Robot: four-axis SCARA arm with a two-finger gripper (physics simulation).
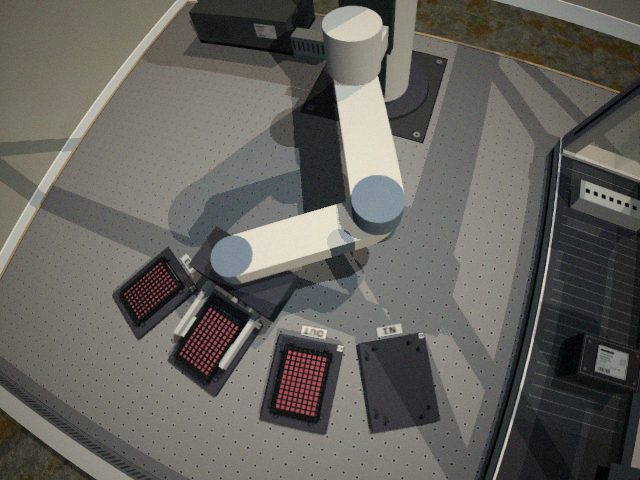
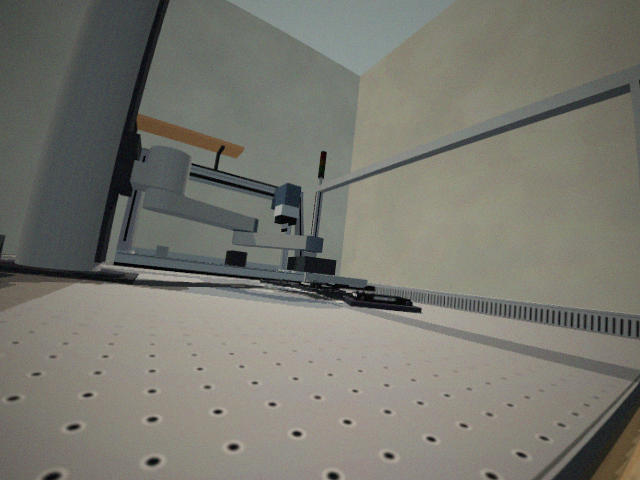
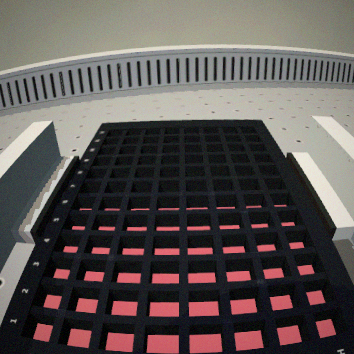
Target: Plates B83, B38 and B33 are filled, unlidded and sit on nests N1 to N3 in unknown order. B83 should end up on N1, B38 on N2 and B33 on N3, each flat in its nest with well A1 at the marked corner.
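Places are measured from the arm's base along level axes (x ahead, y left, z up), in centimetres.
Where they show: gripper, fingertip midpoint: (image 1: 199,350) (image 2: 357,281) (image 3: 181,138).
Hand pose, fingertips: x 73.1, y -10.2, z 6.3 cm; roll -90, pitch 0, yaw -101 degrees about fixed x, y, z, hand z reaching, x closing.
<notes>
Things, the pixels of their top centre, and the offset from my fingertips. "spot": a spot on its surface instead.
- black plate, top centre: (image 3: 182,192) (image 1: 207,340) (image 2: 350,283) dx -2.3, dy +0.5, dz -0.8 cm
- second filled plate, top centre: (image 1: 148,289) (image 2: 379,295) dx -6.5, dy -16.7, dz -2.4 cm
- leftmost nest, top centre: (image 1: 149,290) (image 2: 379,297) dx -6.5, dy -16.7, dz -2.8 cm
- third filled plate, top centre: (image 1: 300,382) (image 2: 319,283) dx -1.8, dy +18.8, dz -2.4 cm
- OUT nest, surface spot: (image 1: 310,426) spot: dx +4.8, dy +23.1, dz -3.8 cm
- nest labelled N1, top centre: (image 1: 399,382) (image 2: 285,279) dx -7.9, dy +34.9, dz -2.8 cm
- black box, surface spot: (image 1: 599,361) spot: dx -19.6, dy +65.3, dz +7.0 cm
- dark controller box, surface spot: (image 1: 248,23) spot: dx -76.6, dy -25.9, dz +4.5 cm
My gripper (image 1: 217,329) (image 2: 337,280) (image 3: 181,138) is shut on a black plate (image 1: 209,338) (image 3: 182,235) with pink-filled wells, gripping its long sides. The plate is level, over the second nest from the left (image 1: 216,387); whether it touches the nest is unclear. That nest's label is hidden. A second filled plate (image 1: 152,290) (image 2: 383,298) lies on the leftmost nest (image 1: 139,330) (image 2: 385,307). A third filled plate (image 1: 301,382) lies on the OUT nest (image 1: 310,426). The nest labelled N1 (image 1: 398,382) bears no plate. Plate names are not readable.
A dark raised slab (image 1: 268,294) lies beneath the forearm, behind the held plate. A black box (image 1: 599,361) stands on the dark ribbed surface at the right. A dark controller box (image 1: 248,23) stands at the back left. A slotted rail (image 2: 496,307) (image 3: 180,69) borders the table.
</notes>
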